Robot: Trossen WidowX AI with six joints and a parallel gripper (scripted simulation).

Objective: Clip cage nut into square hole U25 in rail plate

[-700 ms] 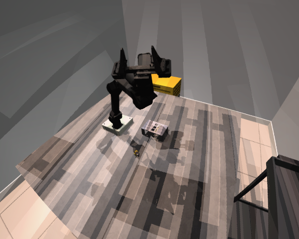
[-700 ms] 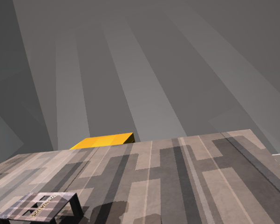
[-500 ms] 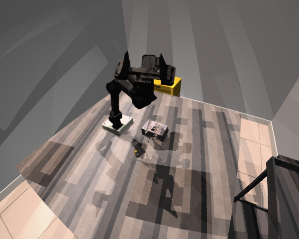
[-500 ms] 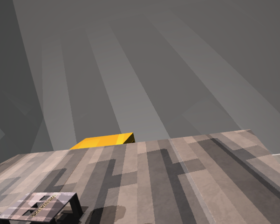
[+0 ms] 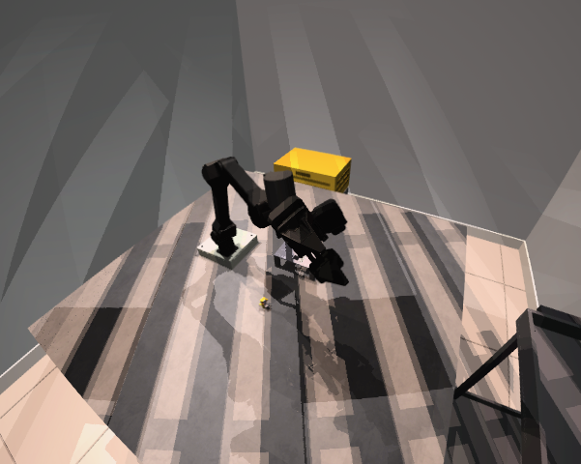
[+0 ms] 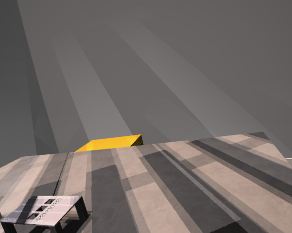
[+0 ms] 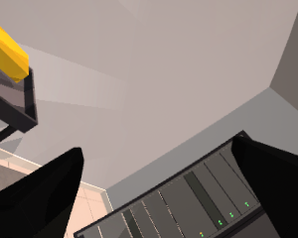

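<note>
Right now the cage nut is 28 cm behind my gripper tip, 10 cm to the left of it and 41 cm below it.
</note>
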